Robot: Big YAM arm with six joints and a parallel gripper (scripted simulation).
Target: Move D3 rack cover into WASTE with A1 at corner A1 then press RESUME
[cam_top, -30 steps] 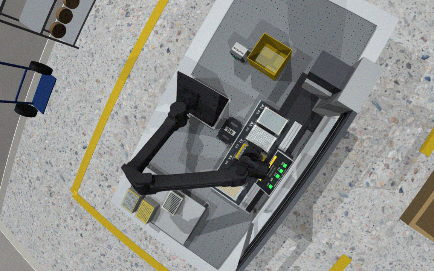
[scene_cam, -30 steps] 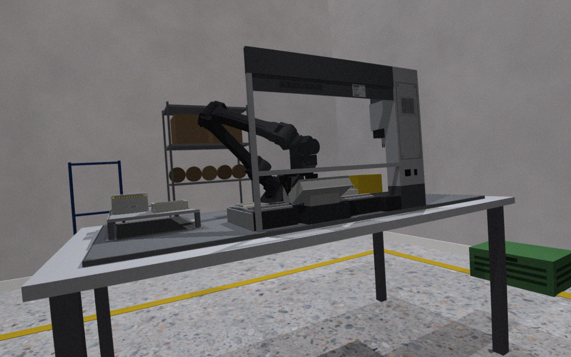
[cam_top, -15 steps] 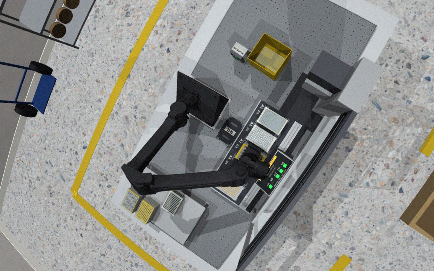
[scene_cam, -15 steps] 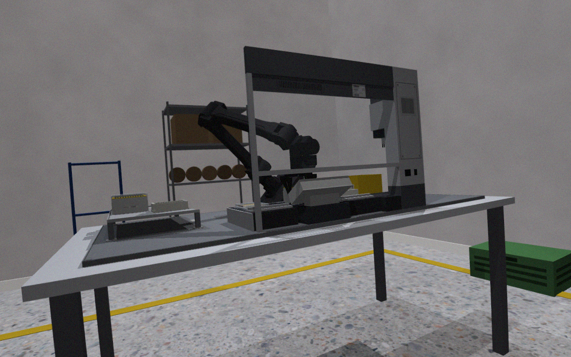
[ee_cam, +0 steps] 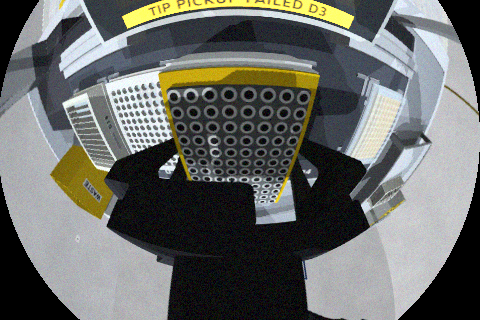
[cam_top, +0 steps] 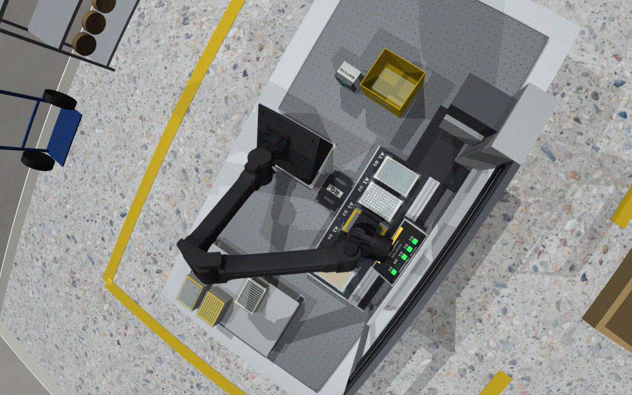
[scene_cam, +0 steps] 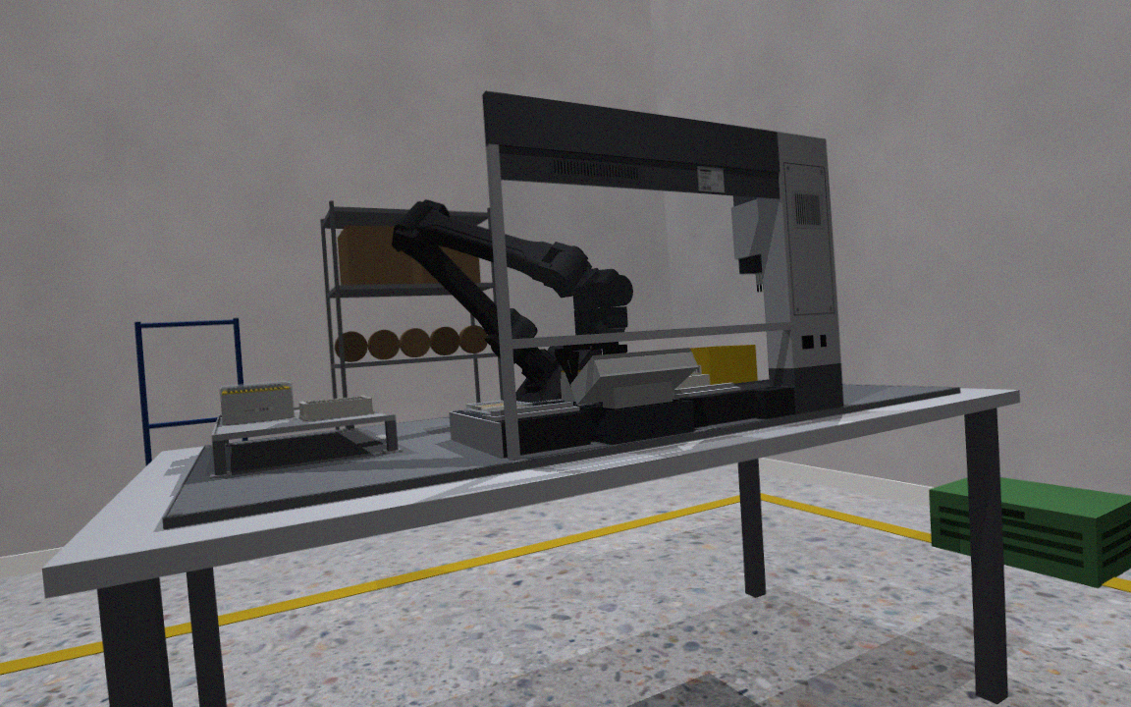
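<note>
The tip rack is 1 cm to the right of my hand and 1 cm above it. Round my hand: plate: 10 cm to the left, 3 cm below; then frame bar: 19 cm ahead, 4 cm to the left, 8 cm above; then frame post: 17 cm ahead, 26 cm to the right, 15 cm above.
</note>
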